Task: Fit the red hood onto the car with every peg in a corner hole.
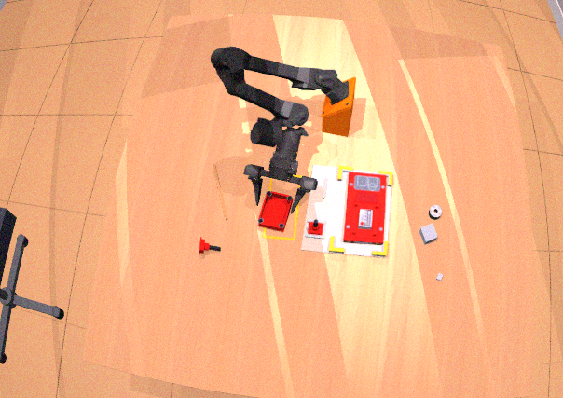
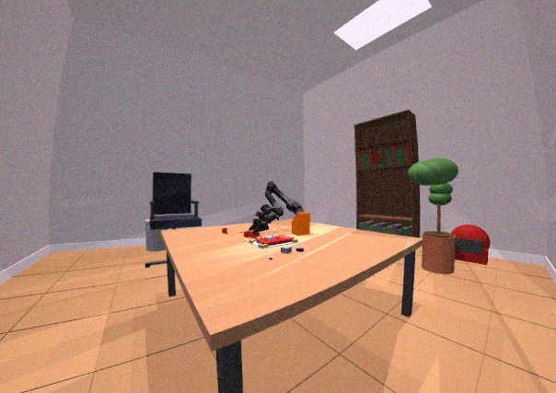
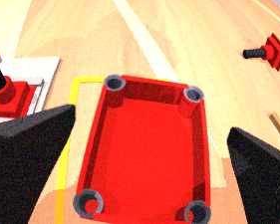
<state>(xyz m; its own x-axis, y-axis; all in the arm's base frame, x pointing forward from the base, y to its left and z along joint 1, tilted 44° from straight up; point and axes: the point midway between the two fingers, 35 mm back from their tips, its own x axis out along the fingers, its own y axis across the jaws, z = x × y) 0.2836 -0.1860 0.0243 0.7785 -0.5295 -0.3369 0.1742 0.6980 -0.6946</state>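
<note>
My gripper tip is 10 mm past the red hood and 20 mm above it.
</note>
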